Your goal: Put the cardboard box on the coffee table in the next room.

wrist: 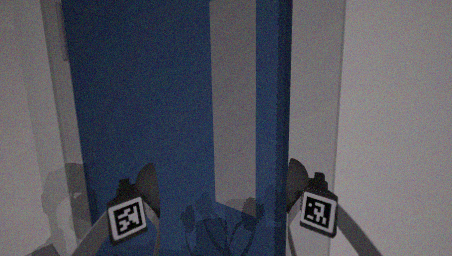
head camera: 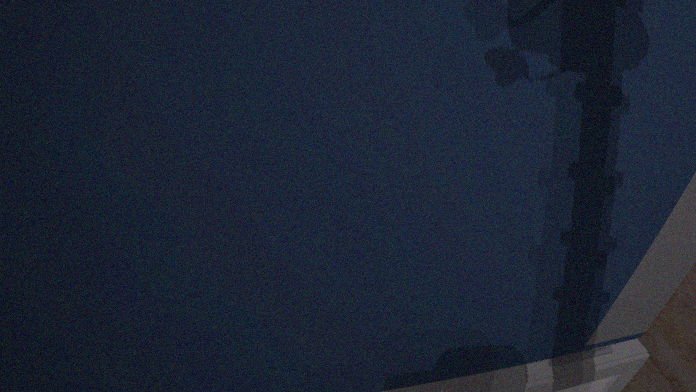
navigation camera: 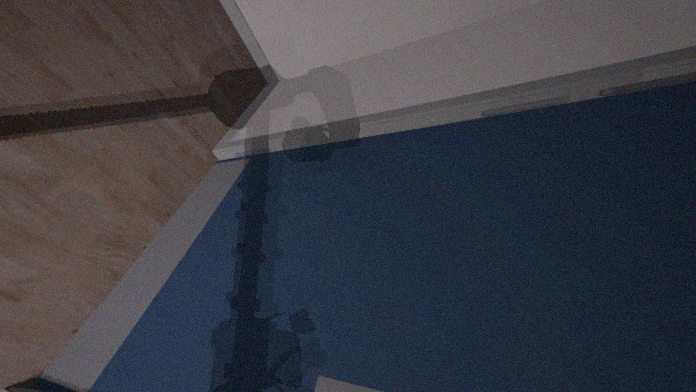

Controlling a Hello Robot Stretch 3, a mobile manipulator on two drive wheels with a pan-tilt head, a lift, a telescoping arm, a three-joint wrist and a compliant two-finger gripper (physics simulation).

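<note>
My gripper (wrist: 222, 178) is open, with its two fingertips wide apart and no object between them. It faces a blue door (head camera: 300, 200) (navigation camera: 450, 240) (wrist: 140, 90), whose surface also fills much of the head and navigation views. A grey rectangular panel (wrist: 234, 100) on the door shows beyond the gap between the fingers; a corner of a pale panel (navigation camera: 340, 385) shows at the bottom of the navigation view. The cardboard box and the coffee table do not show in any view.
A grey strip (head camera: 645, 285) (navigation camera: 165, 250) runs along the door's lower edge, beside wooden floor (head camera: 675, 325) (navigation camera: 75, 240). A pale door frame (wrist: 315, 100) and white wall (wrist: 400, 100) stand right of the door in the wrist view. Shadows of the robot fall on the door.
</note>
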